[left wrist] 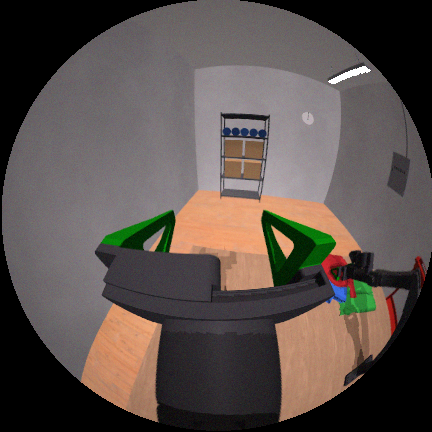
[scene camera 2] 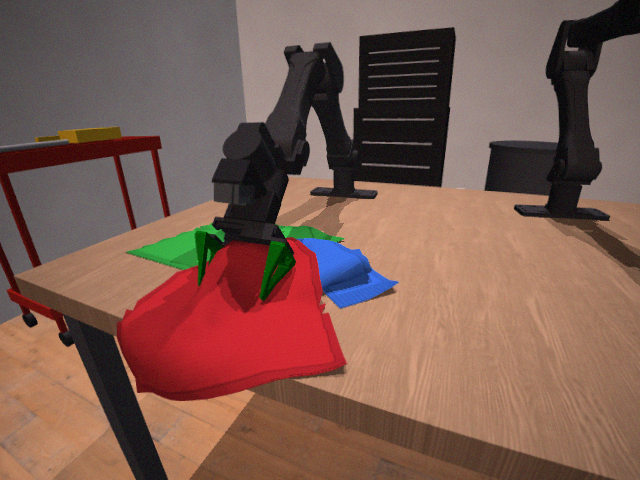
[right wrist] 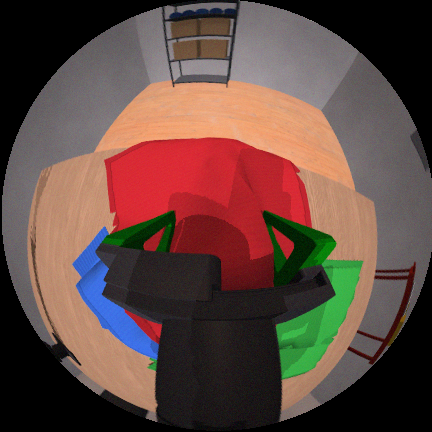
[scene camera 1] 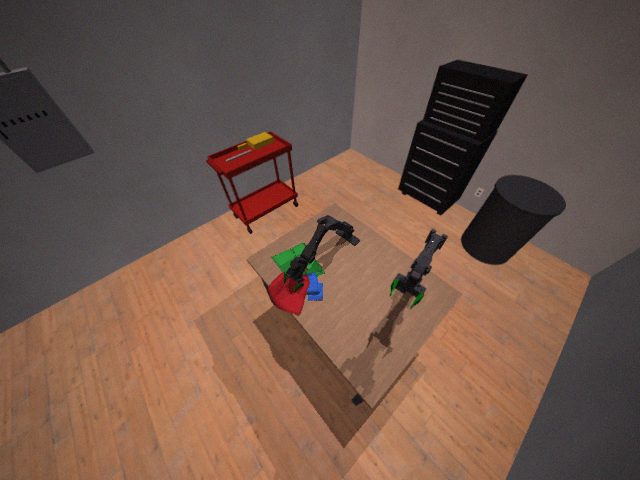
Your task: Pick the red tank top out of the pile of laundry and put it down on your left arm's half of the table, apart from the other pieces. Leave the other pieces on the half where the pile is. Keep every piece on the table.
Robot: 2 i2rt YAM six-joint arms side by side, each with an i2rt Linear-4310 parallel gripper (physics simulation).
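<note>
The red tank top [scene camera 1: 284,299] [scene camera 2: 232,341] [left wrist: 330,261] [right wrist: 200,170] lies spread at the table's near left corner in scene camera 2, its lower part reaching over the front edge. A blue piece [scene camera 1: 314,290] [scene camera 2: 343,266] [right wrist: 97,295] lies against its right side there, and a green piece [scene camera 1: 288,257] [scene camera 2: 168,251] [left wrist: 365,300] [right wrist: 312,327] behind it. My right gripper [scene camera 1: 292,285] [scene camera 2: 231,292] [right wrist: 218,214] is open, its fingers astride a shaded bulge of the red cloth; whether the tips touch is unclear. My left gripper [scene camera 1: 402,300] [left wrist: 217,214] is open and empty, above the other half.
The wooden table [scene camera 1: 361,310] [scene camera 2: 491,335] carries both arms at its back edge. A red cart [scene camera 1: 261,159] [scene camera 2: 103,148] stands on the floor beyond the pile's side. A black drawer cabinet [scene camera 1: 436,162] [scene camera 2: 403,129] and a dark bin [scene camera 1: 509,227] stand behind the arms.
</note>
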